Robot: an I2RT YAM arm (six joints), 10 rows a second.
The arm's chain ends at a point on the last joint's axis. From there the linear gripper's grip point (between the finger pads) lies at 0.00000 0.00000 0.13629 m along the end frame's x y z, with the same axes.
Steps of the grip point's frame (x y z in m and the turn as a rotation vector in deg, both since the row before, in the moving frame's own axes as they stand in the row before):
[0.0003, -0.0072, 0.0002, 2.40, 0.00, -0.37]
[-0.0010, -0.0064, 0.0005, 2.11, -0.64, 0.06]
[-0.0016, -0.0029, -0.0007, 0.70, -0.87, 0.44]
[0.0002, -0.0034, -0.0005, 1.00, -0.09, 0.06]
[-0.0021, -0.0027, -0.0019, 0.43, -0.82, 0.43]
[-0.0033, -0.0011, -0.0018, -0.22, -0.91, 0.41]
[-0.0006, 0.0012, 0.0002, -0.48, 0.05, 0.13]
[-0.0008, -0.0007, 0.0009, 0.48, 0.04, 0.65]
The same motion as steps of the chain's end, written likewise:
[0.0003, -0.0015, 0.0003, 2.40, 0.00, -0.37]
[0.0005, -0.0014, 0.0006, 2.11, -0.64, 0.06]
[0.0005, -0.0012, -0.0007, 0.70, -0.87, 0.44]
[0.0004, -0.0010, -0.0005, 1.00, -0.09, 0.06]
[-0.0002, -0.0017, -0.0019, 0.43, -0.82, 0.43]
[-0.0011, -0.0016, -0.0018, -0.22, -0.91, 0.41]
[-0.0007, 0.0001, 0.0002, -0.48, 0.05, 0.13]
[-0.0009, 0.0004, 0.0009, 0.48, 0.04, 0.65]

